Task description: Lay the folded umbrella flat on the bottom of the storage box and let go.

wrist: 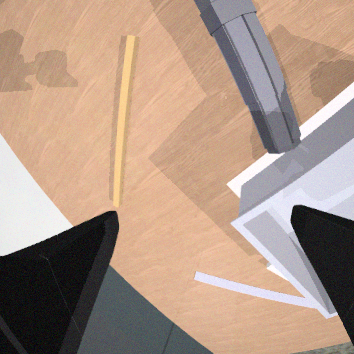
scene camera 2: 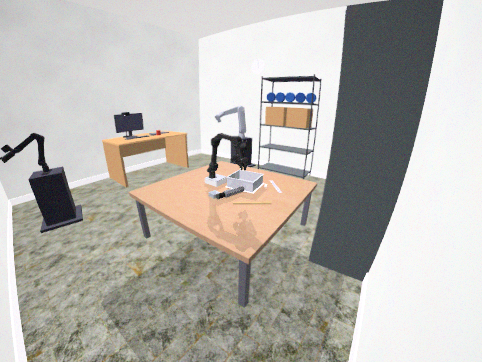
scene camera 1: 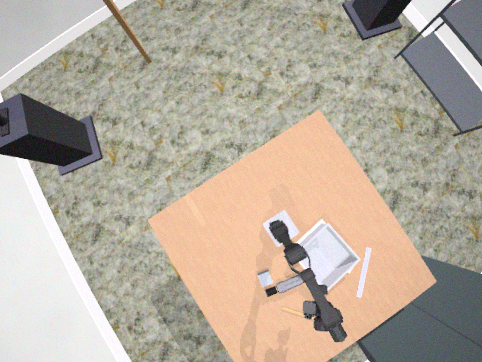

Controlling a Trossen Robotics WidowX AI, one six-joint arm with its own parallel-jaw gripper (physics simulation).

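Pixels of known places: gripper, fingertip midpoint: [wrist: 206,217] [scene camera 2: 243,170]; arm's base, link origin: [scene camera 2: 212,177] [scene camera 1: 276,226].
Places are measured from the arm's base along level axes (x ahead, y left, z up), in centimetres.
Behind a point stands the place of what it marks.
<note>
The folded umbrella [scene camera 1: 290,284] {x 33.5, y -4.4, z -0.2 cm} [scene camera 2: 234,192] {x 36.5, y -3.4, z -2.6 cm} [wrist: 260,82] {x 34.2, y -0.4, z -0.3 cm} is grey with a black handle end. It lies on the table outside the storage box, its grey end near the box wall; whether they touch, I cannot tell. The storage box [scene camera 1: 347,266] {x 35.5, y 29.2, z 1.6 cm} [scene camera 2: 254,184] {x 40.7, y 16.2, z 0.7 cm} [wrist: 270,185] {x 37.2, y 11.2, z 0.5 cm} is a light grey open tray beside the arm. My gripper [scene camera 1: 317,299] {x 39.5, y 3.6, z 15.9 cm} [scene camera 2: 243,169] {x 39.5, y 3.6, z 15.9 cm} [wrist: 206,217] {x 39.5, y 3.6, z 15.9 cm} is open and empty above the table. In the wrist view its fingers stand wide apart, one over the box's corner, the other near a yellow stick. The arm hides part of the umbrella and box in scene camera 1.
The yellow stick [scene camera 1: 291,311] {x 50.4, y -9.4, z -4.4 cm} [scene camera 2: 252,203] {x 56.7, y -2.6, z -5.2 cm} [wrist: 122,120] {x 54.4, y -3.9, z -4.5 cm} lies near the umbrella. A thin white strip [scene camera 1: 364,272] {x 46.3, y 40.0, z -5.5 cm} [scene camera 2: 275,186] {x 47.0, y 39.0, z -5.5 cm} [wrist: 250,288] {x 47.8, y 37.8, z -5.5 cm} lies on the box's other side. A small pale block [scene camera 1: 265,278] {x 26.0, y -16.5, z -2.1 cm} [scene camera 2: 213,194] {x 29.0, y -19.5, z -2.2 cm} lies by the umbrella's handle.
</note>
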